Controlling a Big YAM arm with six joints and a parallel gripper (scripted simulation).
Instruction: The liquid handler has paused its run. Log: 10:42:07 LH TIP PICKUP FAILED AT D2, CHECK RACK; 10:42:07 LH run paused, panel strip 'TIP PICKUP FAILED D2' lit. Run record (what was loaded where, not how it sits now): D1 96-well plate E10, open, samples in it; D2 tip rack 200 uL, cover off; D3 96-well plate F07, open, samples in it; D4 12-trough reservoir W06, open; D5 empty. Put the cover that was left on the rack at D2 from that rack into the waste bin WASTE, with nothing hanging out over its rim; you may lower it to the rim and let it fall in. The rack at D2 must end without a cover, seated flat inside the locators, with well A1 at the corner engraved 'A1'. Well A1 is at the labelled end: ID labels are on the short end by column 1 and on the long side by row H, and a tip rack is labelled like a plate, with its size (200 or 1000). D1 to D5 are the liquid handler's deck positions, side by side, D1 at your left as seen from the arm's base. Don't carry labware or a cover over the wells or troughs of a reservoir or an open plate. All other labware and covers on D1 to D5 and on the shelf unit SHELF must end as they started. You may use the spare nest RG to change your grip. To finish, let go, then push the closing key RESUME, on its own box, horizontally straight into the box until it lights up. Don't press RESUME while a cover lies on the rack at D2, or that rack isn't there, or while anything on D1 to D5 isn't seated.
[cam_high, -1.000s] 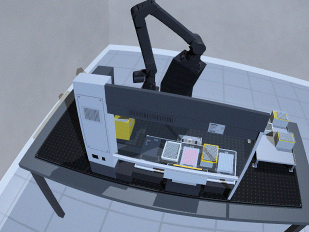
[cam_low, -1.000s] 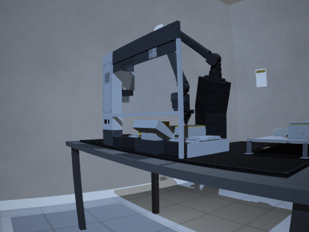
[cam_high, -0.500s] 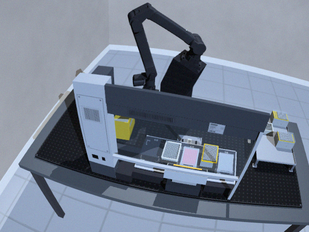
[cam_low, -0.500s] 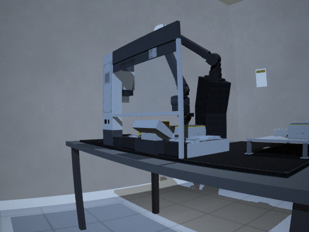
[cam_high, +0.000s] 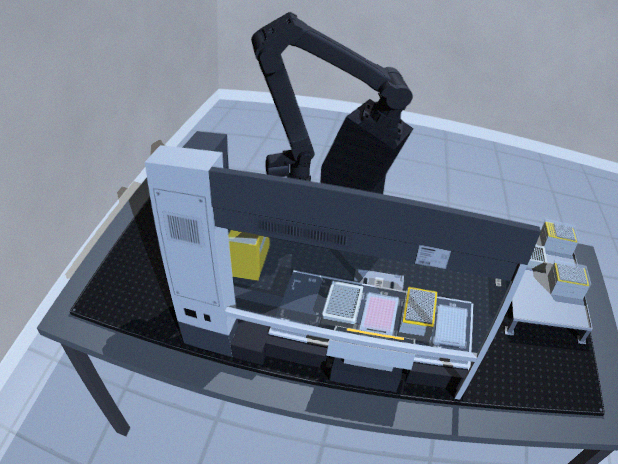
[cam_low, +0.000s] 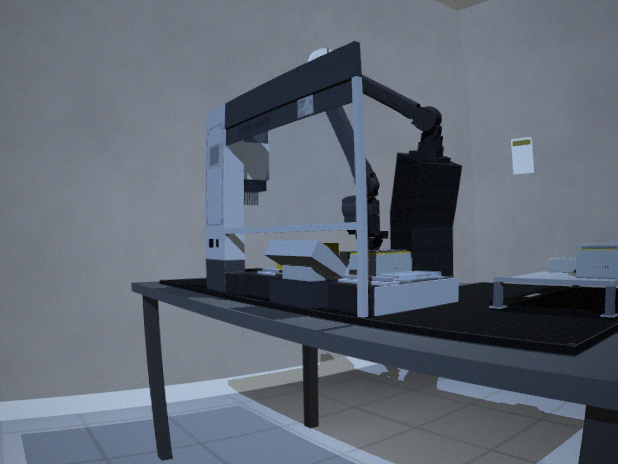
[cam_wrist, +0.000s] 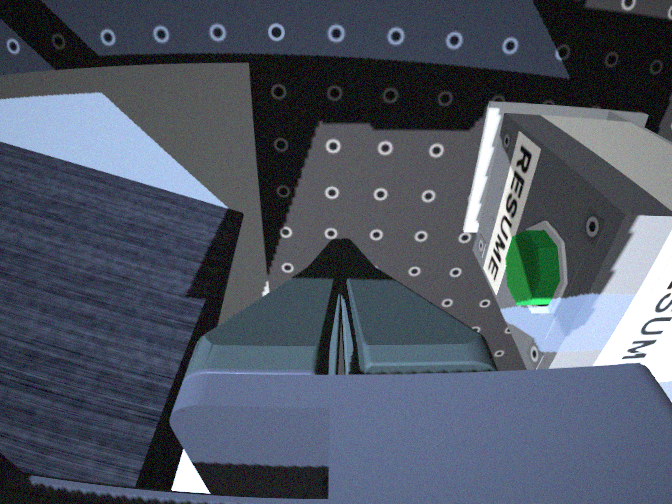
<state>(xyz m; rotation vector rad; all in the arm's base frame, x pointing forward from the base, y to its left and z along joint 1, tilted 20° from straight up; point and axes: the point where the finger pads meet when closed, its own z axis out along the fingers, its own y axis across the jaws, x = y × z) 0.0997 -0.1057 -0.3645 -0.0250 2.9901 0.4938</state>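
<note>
My gripper is now 80 mm to the left of the resume box and 10 mm above it. Also, from my hand: clear cover: 170 mm ahead, 140 mm to the right, 60 mm below; then reservoir W06: 340 mm ahead, 200 mm to the left, 10 mm below; then yellow waste bin: 170 mm ahead, 140 mm to the right, 40 mm below.
</note>
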